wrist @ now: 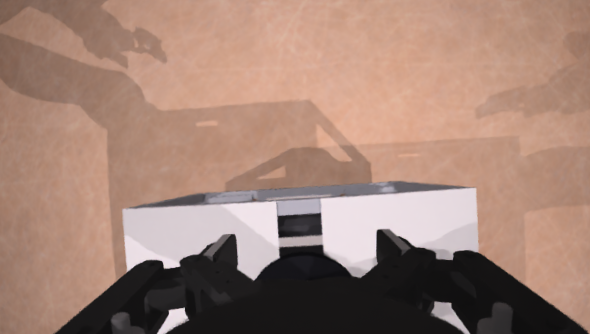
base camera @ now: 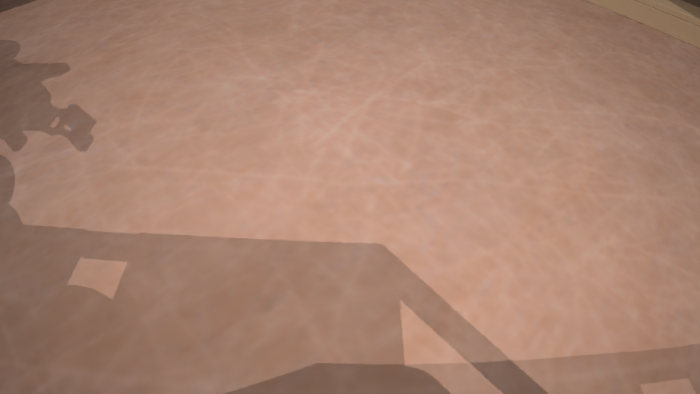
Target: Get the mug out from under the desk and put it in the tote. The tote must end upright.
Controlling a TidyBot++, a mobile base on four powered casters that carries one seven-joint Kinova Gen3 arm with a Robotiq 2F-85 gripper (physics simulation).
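Frame: origin at the arm's base, x back, y up, z left, level; millimetres.
Where they show: gripper, fingertip midpoint: (wrist: 306,247).
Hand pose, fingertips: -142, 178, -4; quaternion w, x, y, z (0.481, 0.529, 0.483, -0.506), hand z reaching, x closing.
Observation:
After its pixels a point has its place, as x, y, z.
My gripper (wrist: 306,247) @[-142, 178, -4] is open in the wrist view, its two black fingers wide apart with no object between them. The mug, the desk and the tote cannot be made out in either view. The gripper does not show in the base camera view, though shadows of the robot fall on the floor there.
A white box-like body (wrist: 400,220) @[-114, -14, -137] with a dark central slot, apparently my own base, lies below and beyond the fingers. Pinkish-brown floor (base camera: 350,150) @[-549, -396, -14] (wrist: 350,60) @[-502, -396, -174] carries robot shadows. A pale yellowish edge strip (base camera: 645,17) @[-1295, -374, -943] crosses the base view's top right corner.

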